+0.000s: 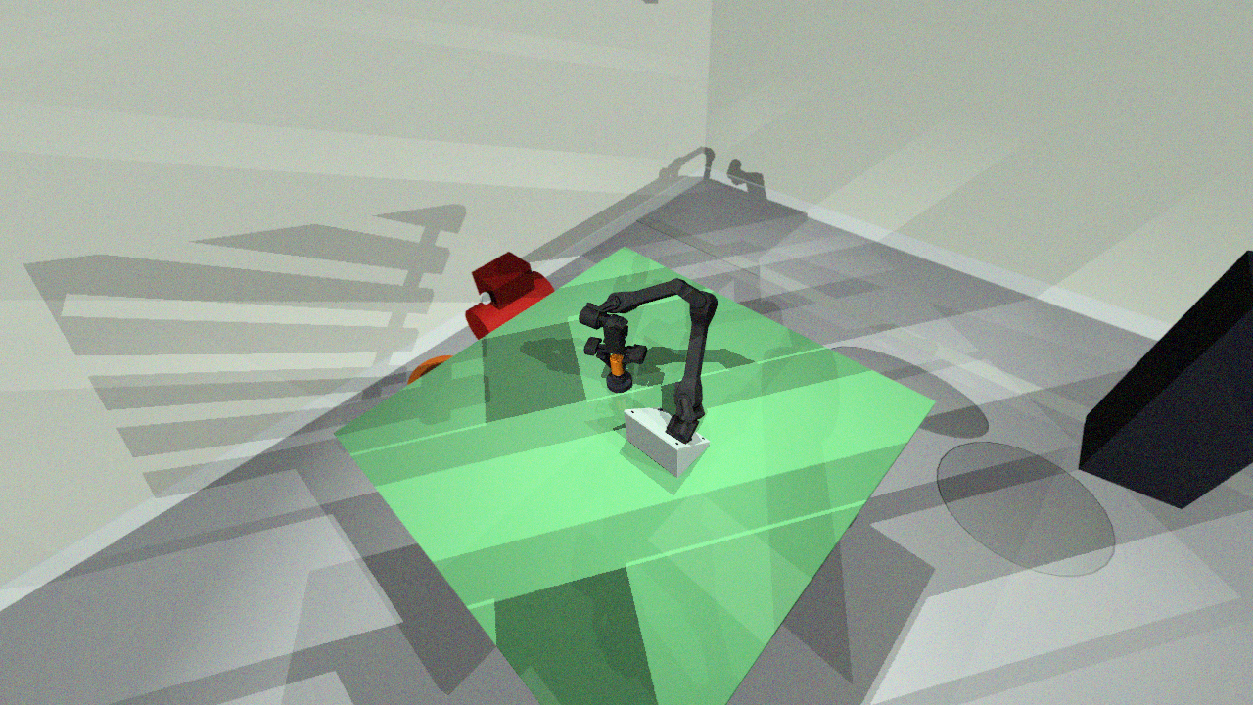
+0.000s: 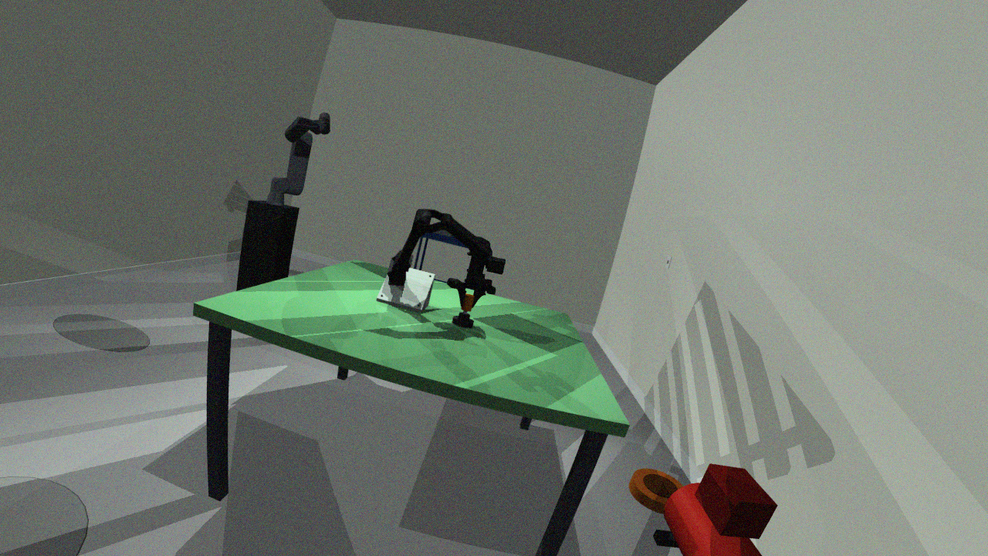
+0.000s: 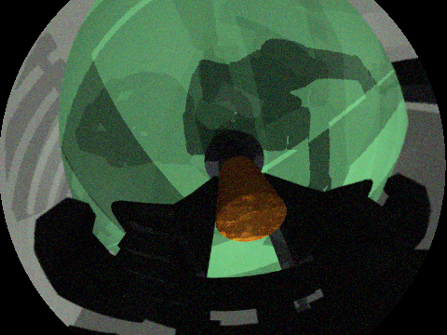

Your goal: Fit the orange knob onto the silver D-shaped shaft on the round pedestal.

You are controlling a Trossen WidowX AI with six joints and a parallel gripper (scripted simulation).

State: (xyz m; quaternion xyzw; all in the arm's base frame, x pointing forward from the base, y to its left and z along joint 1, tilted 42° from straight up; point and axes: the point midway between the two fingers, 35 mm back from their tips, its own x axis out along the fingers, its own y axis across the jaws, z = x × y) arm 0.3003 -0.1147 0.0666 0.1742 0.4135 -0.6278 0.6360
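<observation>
The dark round pedestal lies 40 mm below my gripper tip. The rest, counted from my gripper tip: orange knob (30 mm above).
</observation>
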